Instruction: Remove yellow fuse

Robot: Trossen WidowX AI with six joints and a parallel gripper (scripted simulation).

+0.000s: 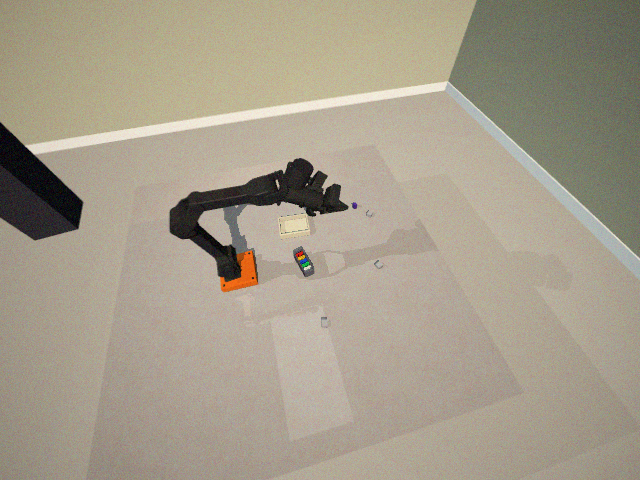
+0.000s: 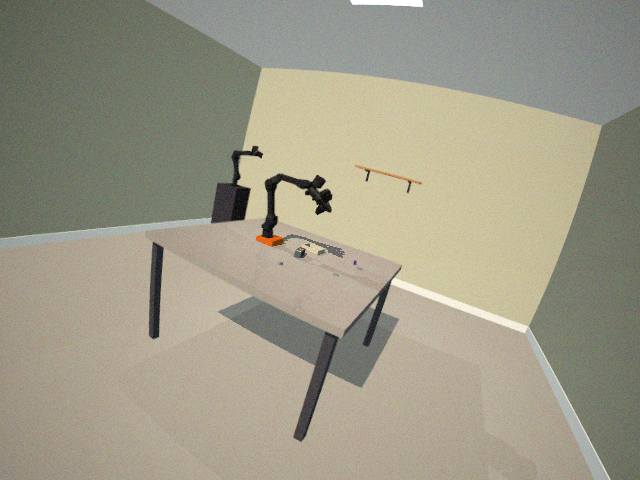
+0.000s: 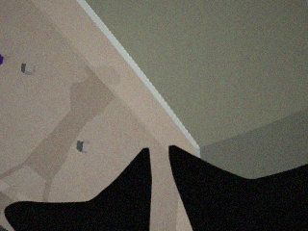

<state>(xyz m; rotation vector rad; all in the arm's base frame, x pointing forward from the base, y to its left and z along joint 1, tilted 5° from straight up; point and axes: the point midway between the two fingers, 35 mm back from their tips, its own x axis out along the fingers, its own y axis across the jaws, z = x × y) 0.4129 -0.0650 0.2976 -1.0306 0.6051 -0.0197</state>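
Right now the yellow fuse is 15 cm behind my gripper tip, 6 cm to the left of it and 31 cm below it. From my gripper tip the other things lie so: cream tray: 13 cm behind, 24 cm to the left, 33 cm below.
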